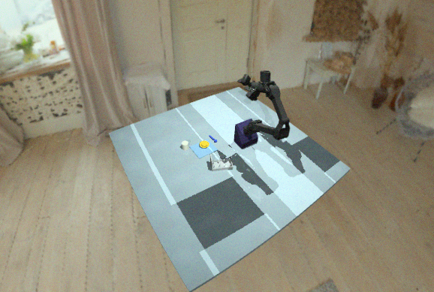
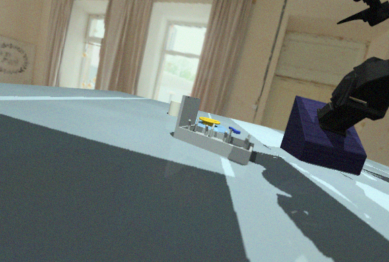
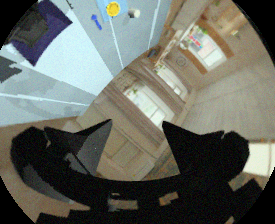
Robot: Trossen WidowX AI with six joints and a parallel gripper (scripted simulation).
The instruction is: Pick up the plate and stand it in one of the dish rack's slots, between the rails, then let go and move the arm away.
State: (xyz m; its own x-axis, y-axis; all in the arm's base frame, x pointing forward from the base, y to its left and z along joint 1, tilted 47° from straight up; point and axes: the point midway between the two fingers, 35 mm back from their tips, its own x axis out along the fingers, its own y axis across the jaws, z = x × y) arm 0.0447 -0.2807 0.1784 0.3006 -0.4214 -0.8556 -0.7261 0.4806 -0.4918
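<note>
My gripper tip is 270 mm short of the yellow plate, 10 mm to the right of it and 410 mm above it. The rest, counted from my gripper tip: blue spoon 180 mm ahead, 20 mm to the right, 420 mm below; light blue mat 280 mm ahead, 40 mm to the left, 420 mm below; grey dish rack 240 mm ahead, 230 mm to the left, 400 mm below.
</note>
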